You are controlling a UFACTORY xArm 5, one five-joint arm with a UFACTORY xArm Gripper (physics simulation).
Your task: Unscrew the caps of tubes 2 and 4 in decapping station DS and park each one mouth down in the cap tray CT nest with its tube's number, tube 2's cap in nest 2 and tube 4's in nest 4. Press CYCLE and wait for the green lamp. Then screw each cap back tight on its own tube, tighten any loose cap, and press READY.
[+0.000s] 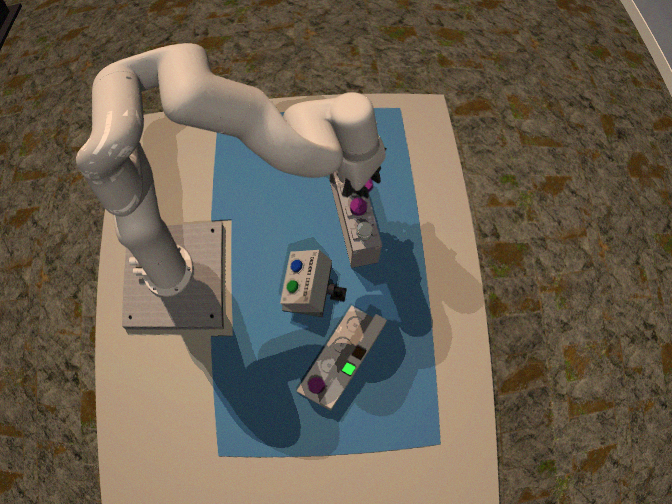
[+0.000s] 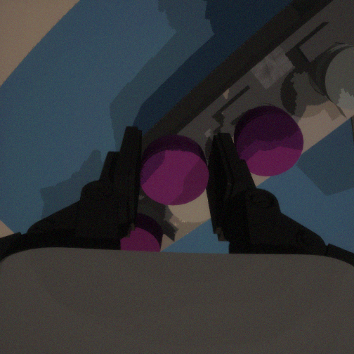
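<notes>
My gripper (image 1: 367,183) (image 2: 175,155) points down over the far part of the decapping station (image 1: 364,256), shut on a magenta cap (image 1: 369,185) (image 2: 174,175) that looks about level with its neighbours; whether it is seated on its tube is hidden. A second magenta cap (image 1: 358,206) (image 2: 269,145) sits beside it, and a third cap (image 2: 141,241) shows partly behind the left finger. A pale uncapped tube (image 1: 364,230) (image 2: 342,77) stands at the near end. The cap tray (image 1: 330,402) holds a dark magenta cap (image 1: 316,384) in its near-left end nest. Tube and nest numbers are unreadable.
A control box (image 1: 308,305) with a blue button (image 1: 296,265) and a green button (image 1: 292,285) stands between arm base and station. A black fitting (image 1: 337,293) juts from its right side. On the tray, a green lamp (image 1: 348,368) is lit beside a dark lamp (image 1: 358,352).
</notes>
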